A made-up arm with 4 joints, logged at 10 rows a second.
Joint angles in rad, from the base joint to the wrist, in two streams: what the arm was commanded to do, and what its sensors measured. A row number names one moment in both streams.
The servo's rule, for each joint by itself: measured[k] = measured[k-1] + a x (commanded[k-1-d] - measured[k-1]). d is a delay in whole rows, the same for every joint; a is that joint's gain. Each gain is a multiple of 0.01, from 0.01 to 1. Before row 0 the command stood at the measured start. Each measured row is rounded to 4 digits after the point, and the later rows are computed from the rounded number. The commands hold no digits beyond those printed.
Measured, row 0: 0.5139, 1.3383, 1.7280, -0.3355
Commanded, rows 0 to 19: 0.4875, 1.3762, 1.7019, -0.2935; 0.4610, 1.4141, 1.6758, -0.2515; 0.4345, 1.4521, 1.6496, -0.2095; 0.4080, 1.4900, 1.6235, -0.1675; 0.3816, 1.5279, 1.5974, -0.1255; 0.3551, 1.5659, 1.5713, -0.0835; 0.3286, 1.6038, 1.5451, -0.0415; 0.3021, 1.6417, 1.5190, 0.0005; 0.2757, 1.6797, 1.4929, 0.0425; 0.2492, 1.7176, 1.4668, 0.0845; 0.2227, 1.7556, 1.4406, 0.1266; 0.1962, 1.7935, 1.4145, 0.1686; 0.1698, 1.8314, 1.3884, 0.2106; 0.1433, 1.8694, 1.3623, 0.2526; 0.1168, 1.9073, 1.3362, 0.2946; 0.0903, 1.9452, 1.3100, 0.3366; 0.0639, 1.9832, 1.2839, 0.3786; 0.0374, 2.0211, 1.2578, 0.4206; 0.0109, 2.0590, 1.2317, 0.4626; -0.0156, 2.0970, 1.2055, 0.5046
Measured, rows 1 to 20: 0.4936, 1.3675, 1.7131, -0.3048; 0.4685, 1.4034, 1.6918, -0.2659; 0.4423, 1.4409, 1.6677, -0.2247; 0.4159, 1.4787, 1.6425, -0.1829; 0.3895, 1.5166, 1.6168, -0.1410; 0.3630, 1.5546, 1.5909, -0.0990; 0.3365, 1.5925, 1.5648, -0.0570; 0.3100, 1.6304, 1.5387, -0.0150; 0.2836, 1.6684, 1.5126, 0.0270; 0.2571, 1.7063, 1.4865, 0.0690; 0.2306, 1.7443, 1.4603, 0.1110; 0.2041, 1.7822, 1.4342, 0.1530; 0.1777, 1.8201, 1.4081, 0.1950; 0.1512, 1.8581, 1.3820, 0.2370; 0.1247, 1.8960, 1.3559, 0.2790; 0.0982, 1.9339, 1.3297, 0.3210; 0.0718, 1.9719, 1.3036, 0.3630; 0.0453, 2.0098, 1.2775, 0.4050; 0.0188, 2.0477, 1.2514, 0.4470; -0.0077, 2.0857, 1.2252, 0.4890
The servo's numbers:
d 0
a 0.77 0.77 0.57 0.73

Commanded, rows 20 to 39: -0.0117, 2.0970, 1.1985, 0.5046; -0.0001, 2.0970, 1.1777, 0.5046; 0.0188, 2.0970, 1.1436, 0.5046; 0.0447, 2.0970, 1.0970, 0.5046; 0.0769, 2.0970, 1.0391, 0.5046; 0.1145, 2.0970, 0.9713, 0.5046; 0.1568, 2.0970, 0.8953, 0.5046; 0.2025, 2.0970, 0.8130, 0.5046; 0.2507, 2.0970, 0.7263, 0.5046; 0.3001, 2.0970, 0.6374, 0.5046; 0.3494, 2.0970, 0.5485, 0.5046; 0.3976, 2.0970, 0.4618, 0.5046; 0.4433, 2.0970, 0.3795, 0.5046; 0.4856, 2.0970, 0.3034, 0.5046; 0.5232, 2.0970, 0.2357, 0.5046; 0.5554, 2.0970, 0.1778, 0.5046; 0.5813, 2.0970, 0.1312, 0.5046; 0.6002, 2.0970, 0.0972, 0.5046; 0.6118, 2.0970, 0.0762, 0.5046; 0.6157, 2.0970, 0.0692, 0.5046
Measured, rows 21 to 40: -0.0108, 2.0944, 1.2100, 0.5004; -0.0026, 2.0964, 1.1916, 0.5035; 0.0139, 2.0969, 1.1642, 0.5043; 0.0376, 2.0970, 1.1259, 0.5045; 0.0679, 2.0970, 1.0764, 0.5046; 0.1038, 2.0970, 1.0165, 0.5046; 0.1446, 2.0970, 0.9474, 0.5046; 0.1892, 2.0970, 0.8708, 0.5046; 0.2366, 2.0970, 0.7884, 0.5046; 0.2855, 2.0970, 0.7023, 0.5046; 0.3347, 2.0970, 0.6146, 0.5046; 0.3831, 2.0970, 0.5275, 0.5046; 0.4295, 2.0970, 0.4431, 0.5046; 0.4727, 2.0970, 0.3635, 0.5046; 0.5116, 2.0970, 0.2907, 0.5046; 0.5453, 2.0970, 0.2263, 0.5046; 0.5730, 2.0970, 0.1721, 0.5046; 0.5939, 2.0970, 0.1294, 0.5046; 0.6077, 2.0970, 0.0991, 0.5046; 0.6139, 2.0970, 0.0821, 0.5046
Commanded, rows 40 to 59: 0.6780, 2.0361, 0.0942, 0.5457; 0.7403, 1.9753, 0.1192, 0.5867; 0.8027, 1.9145, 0.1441, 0.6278; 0.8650, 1.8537, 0.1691, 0.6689; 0.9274, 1.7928, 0.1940, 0.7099; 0.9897, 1.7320, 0.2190, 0.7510; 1.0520, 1.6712, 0.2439, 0.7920; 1.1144, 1.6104, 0.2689, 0.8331; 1.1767, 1.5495, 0.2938, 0.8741; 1.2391, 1.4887, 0.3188, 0.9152; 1.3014, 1.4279, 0.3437, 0.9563; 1.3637, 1.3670, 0.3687, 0.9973; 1.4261, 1.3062, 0.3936, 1.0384; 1.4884, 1.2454, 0.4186, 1.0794; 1.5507, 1.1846, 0.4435, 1.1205; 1.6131, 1.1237, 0.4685, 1.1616; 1.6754, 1.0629, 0.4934, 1.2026; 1.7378, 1.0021, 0.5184, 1.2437; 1.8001, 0.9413, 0.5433, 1.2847; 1.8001, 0.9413, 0.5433, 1.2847
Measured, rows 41 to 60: 0.6633, 2.0501, 0.0890, 0.5346; 0.7226, 1.9925, 0.1062, 0.5726; 0.7843, 1.9324, 0.1278, 0.6129; 0.8464, 1.8718, 0.1513, 0.6538; 0.9088, 1.8110, 0.1756, 0.6948; 0.9711, 1.7502, 0.2003, 0.7358; 1.0334, 1.6894, 0.2252, 0.7768; 1.0958, 1.6286, 0.2501, 0.8179; 1.1581, 1.5677, 0.2750, 0.8589; 1.2205, 1.5069, 0.3000, 0.9000; 1.2828, 1.4461, 0.3249, 0.9411; 1.3451, 1.3852, 0.3499, 0.9821; 1.4075, 1.3244, 0.3748, 1.0232; 1.4698, 1.2636, 0.3998, 1.0642; 1.5321, 1.2028, 0.4247, 1.1053; 1.5945, 1.1419, 0.4497, 1.1464; 1.6568, 1.0811, 0.4746, 1.1874; 1.7192, 1.0203, 0.4996, 1.2285; 1.7815, 0.9595, 0.5245, 1.2695; 1.7958, 0.9455, 0.5352, 1.2806
